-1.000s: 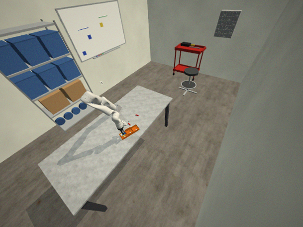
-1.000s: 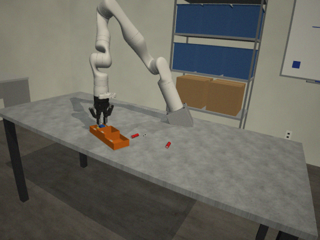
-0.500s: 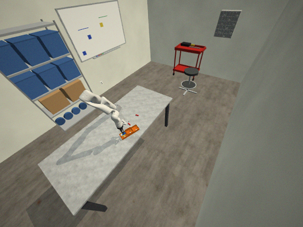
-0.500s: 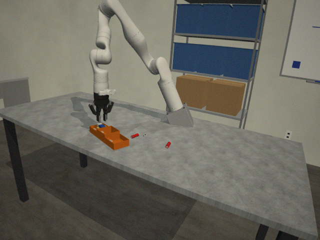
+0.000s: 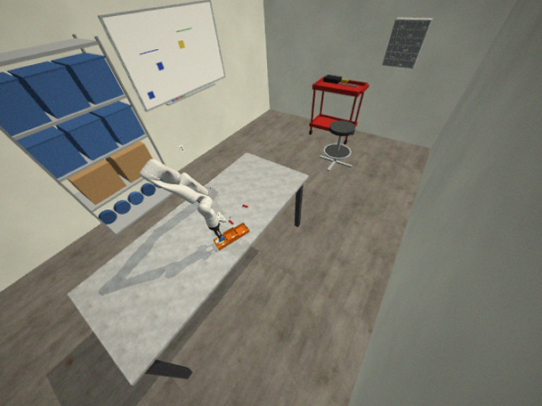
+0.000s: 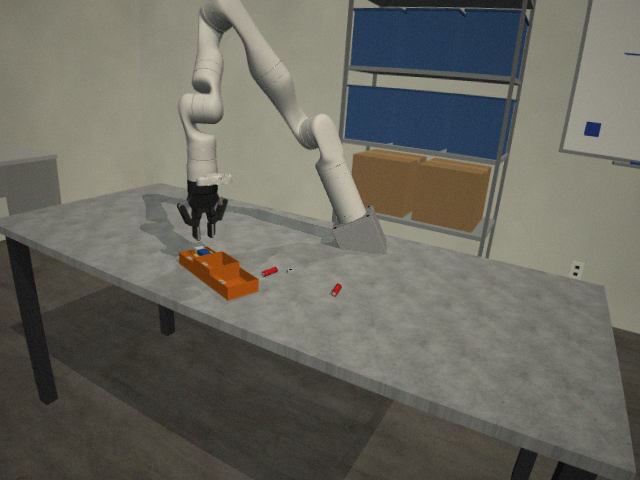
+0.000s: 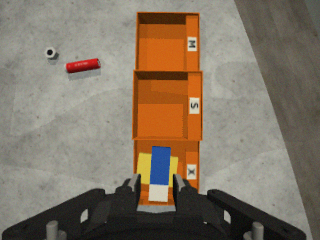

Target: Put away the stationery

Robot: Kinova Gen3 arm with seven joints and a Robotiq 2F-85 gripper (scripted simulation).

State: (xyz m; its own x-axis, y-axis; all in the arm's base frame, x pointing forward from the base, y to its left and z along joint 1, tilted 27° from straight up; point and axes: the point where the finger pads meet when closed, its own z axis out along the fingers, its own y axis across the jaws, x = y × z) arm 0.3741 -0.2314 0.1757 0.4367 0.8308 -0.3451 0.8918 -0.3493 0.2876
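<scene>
The white eraser lies 1 cm to the right of my hand and 6 cm below it. The rest, counted from my hand: orange bins (5 cm ahead, 7 cm to the left, 7 cm below); grey sharpener-like piece (1 cm to the right, 8 cm below); yellow block (7 cm below).
</scene>
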